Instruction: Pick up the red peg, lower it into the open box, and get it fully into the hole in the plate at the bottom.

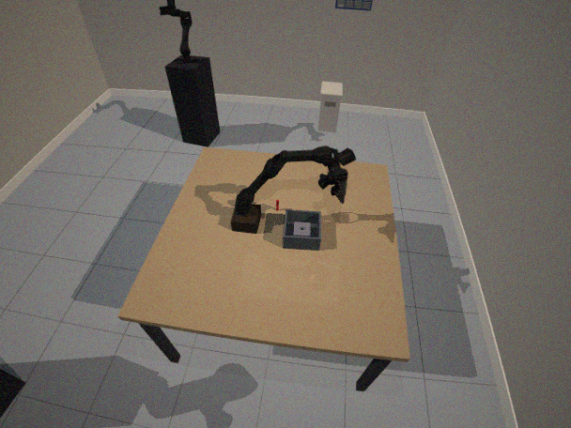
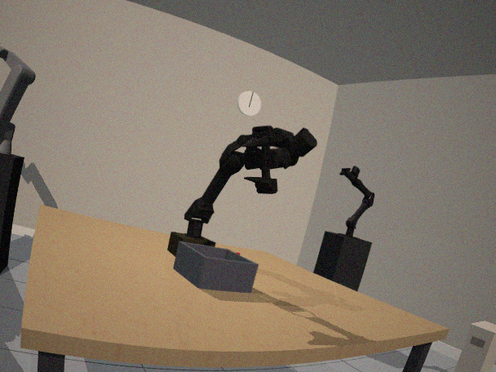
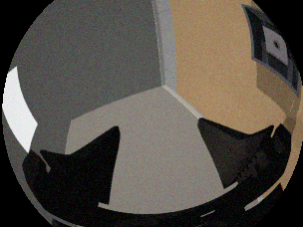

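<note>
Now: the red peg 36 cm behind my gripper tip, 19 cm to the left of it and 34 cm below it. Also, from my gripper tip: grey box (18 cm behind, 5 cm to the left, 35 cm below); then light grey plate (18 cm behind, 5 cm to the left, 33 cm below).
</note>
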